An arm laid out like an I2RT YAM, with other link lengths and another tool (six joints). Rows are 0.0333 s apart.
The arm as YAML. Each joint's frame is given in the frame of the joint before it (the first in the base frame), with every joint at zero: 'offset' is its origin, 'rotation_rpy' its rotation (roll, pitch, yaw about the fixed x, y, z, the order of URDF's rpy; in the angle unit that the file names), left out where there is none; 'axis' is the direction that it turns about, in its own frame. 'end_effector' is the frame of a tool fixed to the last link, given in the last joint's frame.
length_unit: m
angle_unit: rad
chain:
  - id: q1
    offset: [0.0, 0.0, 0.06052]
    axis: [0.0, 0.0, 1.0]
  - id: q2
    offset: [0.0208, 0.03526, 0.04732]
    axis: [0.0, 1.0, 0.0]
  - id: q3
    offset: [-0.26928, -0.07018, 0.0]
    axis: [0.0, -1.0, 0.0]
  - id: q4
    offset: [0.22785, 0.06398, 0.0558]
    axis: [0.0, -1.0, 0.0]
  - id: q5
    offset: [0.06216, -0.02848, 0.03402]
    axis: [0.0, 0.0, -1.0]
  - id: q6
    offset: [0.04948, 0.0, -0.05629]
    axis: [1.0, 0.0, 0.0]
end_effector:
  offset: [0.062, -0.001, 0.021]
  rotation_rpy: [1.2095, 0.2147, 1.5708]
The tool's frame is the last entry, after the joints.
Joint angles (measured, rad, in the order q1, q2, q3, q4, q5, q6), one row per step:
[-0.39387 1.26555 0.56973 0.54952 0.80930 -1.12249]
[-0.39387 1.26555 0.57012 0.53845 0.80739 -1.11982]
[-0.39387 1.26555 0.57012 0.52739 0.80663 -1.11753]
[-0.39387 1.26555 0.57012 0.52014 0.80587 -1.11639]
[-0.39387 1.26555 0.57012 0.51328 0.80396 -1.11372]
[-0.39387 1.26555 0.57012 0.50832 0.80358 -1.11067]
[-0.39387 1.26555 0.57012 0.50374 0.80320 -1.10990]
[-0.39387 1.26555 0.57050 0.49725 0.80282 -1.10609]
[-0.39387 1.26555 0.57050 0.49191 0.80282 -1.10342]
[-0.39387 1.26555 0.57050 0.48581 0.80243 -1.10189]
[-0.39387 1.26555 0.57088 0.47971 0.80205 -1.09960]
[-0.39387 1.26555 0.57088 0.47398 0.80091 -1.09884]
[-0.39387 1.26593 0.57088 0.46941 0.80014 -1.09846]
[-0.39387 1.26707 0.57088 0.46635 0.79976 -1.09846]
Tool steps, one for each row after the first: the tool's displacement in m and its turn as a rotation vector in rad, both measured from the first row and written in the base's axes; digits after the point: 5 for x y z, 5 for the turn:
[-0.00014 0.00023 -0.00148 0.00531 0.00727 0.00161]
[-0.00046 0.00041 -0.00308 0.01048 0.01530 0.00210]
[-0.00065 0.00056 -0.00415 0.01378 0.02089 0.00271]
[-0.00073 0.00076 -0.00513 0.01766 0.02463 0.00428]
[-0.00089 0.00084 -0.00581 0.02071 0.02635 0.00428]
[-0.00103 0.00093 -0.00648 0.02281 0.02983 0.00455]
[-0.00122 0.00102 -0.00723 0.02658 0.03191 0.00444]
[-0.00144 0.00109 -0.00797 0.02958 0.03436 0.00409]
[-0.00166 0.00120 -0.00884 0.03254 0.03854 0.00424]
[-0.00183 0.00129 -0.00956 0.03562 0.04167 0.00428]
[-0.00196 0.00146 -0.01040 0.03830 0.04618 0.00526]
[-0.00204 0.00156 -0.01118 0.04049 0.05034 0.00592]
[-0.00202 0.00159 -0.01195 0.04218 0.05419 0.00626]

